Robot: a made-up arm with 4 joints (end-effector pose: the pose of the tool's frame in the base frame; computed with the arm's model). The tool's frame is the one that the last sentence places. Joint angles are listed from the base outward.
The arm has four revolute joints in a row. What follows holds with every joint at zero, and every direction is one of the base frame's. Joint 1 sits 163.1 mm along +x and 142.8 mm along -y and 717.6 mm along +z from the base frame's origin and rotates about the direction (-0.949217, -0.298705, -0.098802). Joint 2 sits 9.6 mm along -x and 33.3 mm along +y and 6.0 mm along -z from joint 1 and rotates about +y. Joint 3 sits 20.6 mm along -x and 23.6 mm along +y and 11.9 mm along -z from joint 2 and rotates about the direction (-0.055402, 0.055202, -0.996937). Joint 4 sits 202.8 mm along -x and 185.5 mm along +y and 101.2 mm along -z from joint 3 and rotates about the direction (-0.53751, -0.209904, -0.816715). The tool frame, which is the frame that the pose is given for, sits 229.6 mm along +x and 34.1 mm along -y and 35.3 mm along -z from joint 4; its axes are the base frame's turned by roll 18.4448, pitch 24.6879 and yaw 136.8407 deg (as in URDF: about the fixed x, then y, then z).
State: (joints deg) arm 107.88 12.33 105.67 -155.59
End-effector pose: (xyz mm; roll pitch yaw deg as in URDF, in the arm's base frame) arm 625.2 -194.2 666.3 70.33 49.62 -148.27
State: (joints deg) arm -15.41 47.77 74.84 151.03
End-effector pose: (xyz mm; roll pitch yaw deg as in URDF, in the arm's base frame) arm 232.8 255.7 824.8 -111.55 4.12 -151.96
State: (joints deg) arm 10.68 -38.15 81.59 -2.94
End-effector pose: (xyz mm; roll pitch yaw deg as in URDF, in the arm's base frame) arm 362.3 -103.9 662.1 -18.54 9.88 48.55
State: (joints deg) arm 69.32 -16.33 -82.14 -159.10
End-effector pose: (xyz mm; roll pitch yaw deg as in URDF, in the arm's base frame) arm -231.3 -368.0 735.2 -107.09 -31.97 -7.57
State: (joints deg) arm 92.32 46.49 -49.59 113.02
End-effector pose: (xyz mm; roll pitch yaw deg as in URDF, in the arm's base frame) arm -23.2 1.4 767.7 -141.68 22.39 -94.80
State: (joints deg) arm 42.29 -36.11 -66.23 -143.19
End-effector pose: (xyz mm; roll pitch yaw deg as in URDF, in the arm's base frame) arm -168.7 -382.8 446.6 -46.94 -46.96 -35.81
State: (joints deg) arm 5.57 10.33 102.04 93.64
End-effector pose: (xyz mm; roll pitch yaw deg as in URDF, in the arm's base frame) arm 184.5 97.6 713.8 -56.61 63.65 -113.56
